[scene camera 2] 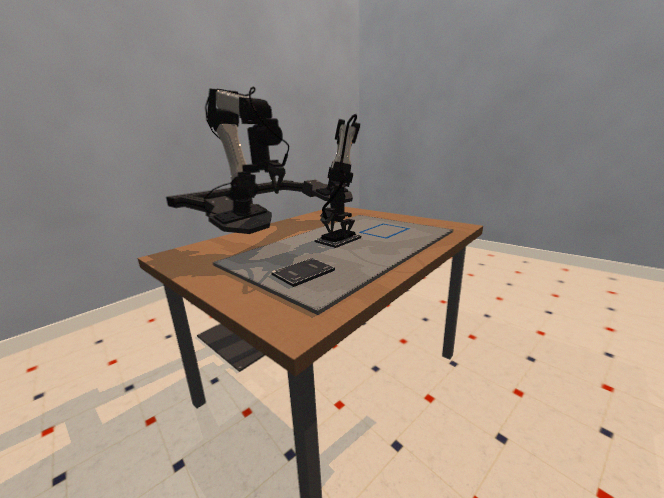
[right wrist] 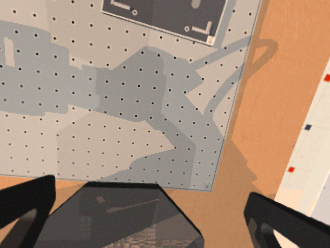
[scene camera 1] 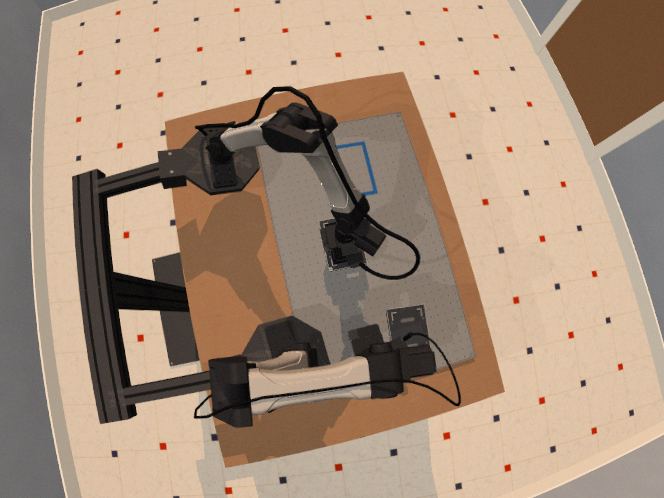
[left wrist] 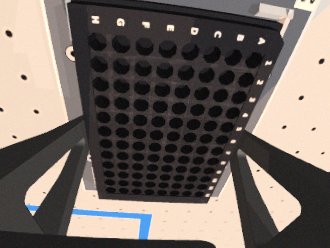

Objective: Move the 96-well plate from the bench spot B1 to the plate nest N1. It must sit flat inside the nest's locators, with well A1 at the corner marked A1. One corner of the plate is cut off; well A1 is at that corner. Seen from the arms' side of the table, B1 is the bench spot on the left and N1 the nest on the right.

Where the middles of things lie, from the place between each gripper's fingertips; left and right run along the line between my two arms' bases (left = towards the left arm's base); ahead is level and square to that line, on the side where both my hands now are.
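Nest N1 [scene camera 2: 302, 269] is 33 cm to the right of my left hand [scene camera 1: 342, 241], 9 cm ahead of it and 2 cm below it. The black 96-well plate [left wrist: 169, 137], meanwhile, is right at my left hand.
Counted from my right gripper [scene camera 2: 265, 195], the black 96-well plate is 310 mm to the left of it, 70 mm ahead of it and 220 mm below it. As for the nest N1, my right gripper is 240 mm above it, 160 mm short of it and 20 mm to the left of it.
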